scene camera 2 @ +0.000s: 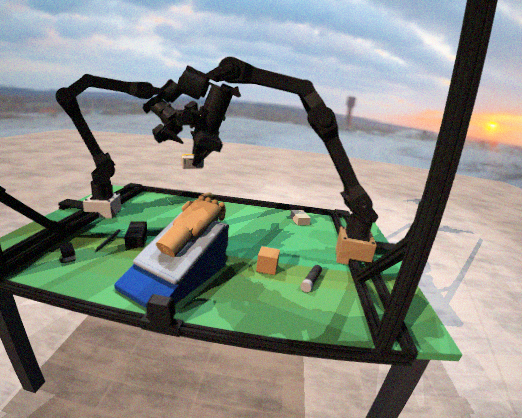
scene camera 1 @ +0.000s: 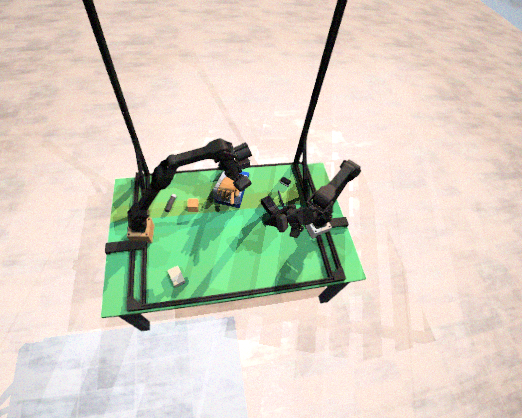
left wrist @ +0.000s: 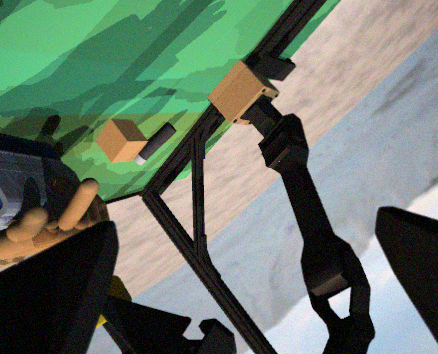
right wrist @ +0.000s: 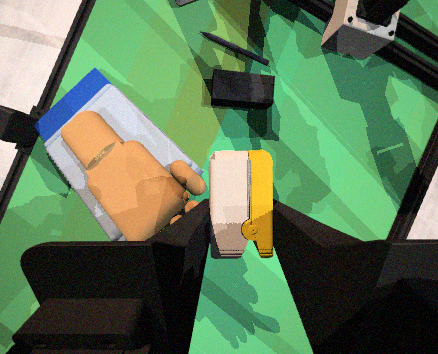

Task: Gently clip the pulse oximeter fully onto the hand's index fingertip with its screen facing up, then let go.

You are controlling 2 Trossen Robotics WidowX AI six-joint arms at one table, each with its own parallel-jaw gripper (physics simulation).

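Places are measured from the left arm's base along level axes (x up, y back, z right), in centimetres.
Pixels of known places: left gripper, fingertip midpoint: (scene camera 1: 267, 219) (left wrist: 247, 227); right gripper, fingertip midpoint: (scene camera 2: 193, 163) (right wrist: 238, 205); left arm's base, link origin: (scene camera 2: 102, 197) (scene camera 1: 318, 222) (right wrist: 375, 3); right arm's base, link origin: (scene camera 2: 357, 235) (scene camera 1: 139, 226) (left wrist: 256, 107).
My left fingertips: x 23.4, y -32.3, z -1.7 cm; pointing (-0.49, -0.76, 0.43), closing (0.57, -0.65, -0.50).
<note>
For each thing: its middle in the pictures, then the offset to it from my left fingertips. "*": a spot on its surface instead.
- pulse oximeter, body centre: (right wrist: 239, 201) (scene camera 2: 192, 161) dz +23.6, dx -4.1, dy -2.9 cm
- grey pad, surface spot: (right wrist: 130, 112) * dz +36.9, dx -21.3, dy +4.4 cm
- blue wedge, surface spot: (scene camera 2: 135, 286) * dz +47.5, dx -26.7, dy +6.5 cm
- orange cube, body centre: (left wrist: 121, 140) (scene camera 2: 268, 260) (scene camera 1: 193, 205) dz +34.1, dx -26.8, dy -24.2 cm
- dark cylinder, body centre: (left wrist: 154, 144) (scene camera 2: 312, 277) (scene camera 1: 170, 203) dz +40.1, dx -27.9, dy -34.8 cm
- beige block, body centre: (scene camera 2: 300, 217) (scene camera 1: 176, 276) dz +0.1, dx -27.8, dy -41.4 cm
- black block, body centre: (right wrist: 241, 90) (scene camera 2: 136, 233) (scene camera 1: 270, 206) dz +21.0, dx -27.5, dy +14.0 cm
- pen, body centre: (right wrist: 234, 47) (scene camera 2: 107, 240) dz +23.6, dx -28.8, dy +22.0 cm
The pulse oximeter (right wrist: 240, 197) (scene camera 2: 188, 161) has a white half and a yellow half. My right gripper (right wrist: 238, 205) (scene camera 2: 198, 157) (scene camera 1: 243, 181) is shut on it and holds it in the air, above and just beyond the fingertips of the tan hand (right wrist: 130, 179) (scene camera 2: 190, 221) (scene camera 1: 228, 188). The hand lies on a grey pad (right wrist: 130, 112) (scene camera 2: 172, 265) over a blue wedge (scene camera 2: 135, 286). The oximeter does not touch the fingers. My left gripper (scene camera 2: 165, 130) (scene camera 1: 273, 216) (left wrist: 247, 227) is open and empty, held high beside the right one. The left wrist view shows a few fingers of the hand (left wrist: 77, 204).
An orange cube (scene camera 2: 268, 260) (scene camera 1: 193, 204) (left wrist: 121, 140), a dark cylinder (scene camera 2: 311, 278) (scene camera 1: 171, 202) (left wrist: 156, 142) and a beige block (scene camera 2: 301, 217) (scene camera 1: 175, 275) lie on the green table. A black block (right wrist: 242, 88) (scene camera 2: 136, 234) and a pen (right wrist: 235, 48) (scene camera 2: 107, 240) lie near the hand. A black frame rims the table.
</note>
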